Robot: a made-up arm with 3 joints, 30 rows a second.
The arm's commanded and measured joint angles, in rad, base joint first. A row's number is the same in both.
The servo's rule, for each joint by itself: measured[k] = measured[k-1] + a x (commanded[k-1-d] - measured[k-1]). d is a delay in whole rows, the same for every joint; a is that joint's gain. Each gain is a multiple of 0.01, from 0.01 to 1. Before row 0 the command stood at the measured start. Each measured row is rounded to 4 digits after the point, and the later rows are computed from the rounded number. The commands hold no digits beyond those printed.
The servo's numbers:
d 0
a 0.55 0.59 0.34
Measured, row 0: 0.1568, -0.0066, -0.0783
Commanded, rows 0 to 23: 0.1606, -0.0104, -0.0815; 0.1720, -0.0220, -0.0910; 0.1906, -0.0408, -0.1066; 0.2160, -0.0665, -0.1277; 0.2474, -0.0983, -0.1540; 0.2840, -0.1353, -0.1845; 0.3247, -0.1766, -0.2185; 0.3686, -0.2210, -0.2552; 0.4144, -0.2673, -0.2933; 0.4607, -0.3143, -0.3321; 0.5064, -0.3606, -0.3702; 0.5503, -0.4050, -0.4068; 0.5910, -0.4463, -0.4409; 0.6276, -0.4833, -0.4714; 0.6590, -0.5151, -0.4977; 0.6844, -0.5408, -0.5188; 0.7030, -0.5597, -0.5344; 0.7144, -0.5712, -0.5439; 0.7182, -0.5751, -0.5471; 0.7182, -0.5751, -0.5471; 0.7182, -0.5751, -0.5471; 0.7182, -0.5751, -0.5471; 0.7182, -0.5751, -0.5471; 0.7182, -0.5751, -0.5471
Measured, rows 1 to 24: 0.1589, -0.0088, -0.0794; 0.1661, -0.0166, -0.0833; 0.1796, -0.0309, -0.0912; 0.1996, -0.0519, -0.1036; 0.2259, -0.0793, -0.1207; 0.2579, -0.1123, -0.1424; 0.2946, -0.1502, -0.1683; 0.3353, -0.1920, -0.1978; 0.3788, -0.2364, -0.2303; 0.4238, -0.2824, -0.2649; 0.4692, -0.3285, -0.3007; 0.5138, -0.3736, -0.3368; 0.5563, -0.4165, -0.3722; 0.5955, -0.4559, -0.4059; 0.6304, -0.4908, -0.4371; 0.6601, -0.5203, -0.4649; 0.6837, -0.5435, -0.4885; 0.7006, -0.5598, -0.5073; 0.7103, -0.5688, -0.5208; 0.7146, -0.5725, -0.5297; 0.7166, -0.5740, -0.5356; 0.7175, -0.5746, -0.5395; 0.7179, -0.5749, -0.5421; 0.7181, -0.5750, -0.5438
